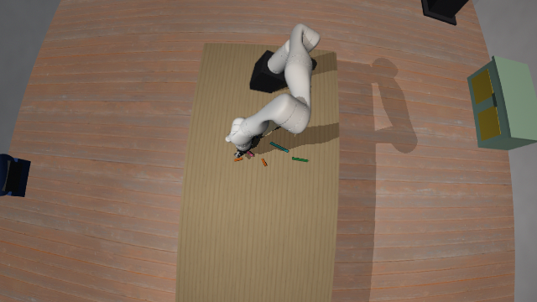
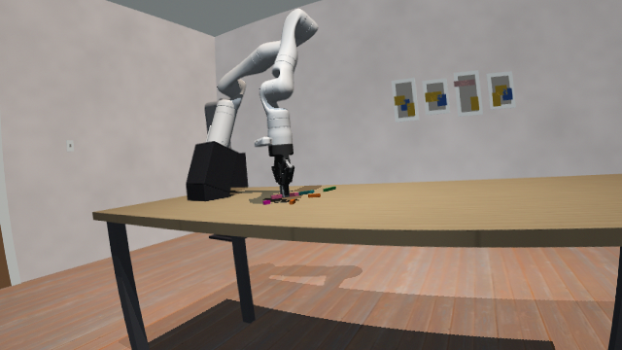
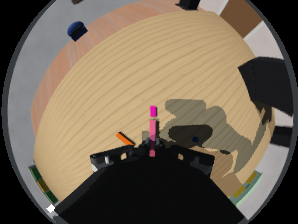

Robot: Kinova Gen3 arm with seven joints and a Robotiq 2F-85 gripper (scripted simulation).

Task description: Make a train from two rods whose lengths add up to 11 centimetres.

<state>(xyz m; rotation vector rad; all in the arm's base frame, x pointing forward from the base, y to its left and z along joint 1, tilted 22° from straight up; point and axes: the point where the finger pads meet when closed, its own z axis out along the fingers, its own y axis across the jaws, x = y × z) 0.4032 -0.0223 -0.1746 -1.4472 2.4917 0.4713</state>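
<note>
The pink rod lies 20 mm below my hand. The rest, counted from my hand: magenta rod 50 mm to the right, 30 mm below, 30 mm behind; turquoise rod 160 mm to the left, 50 mm behind, 30 mm below; blue rod 80 mm behind, 40 mm to the left, 30 mm below.
</note>
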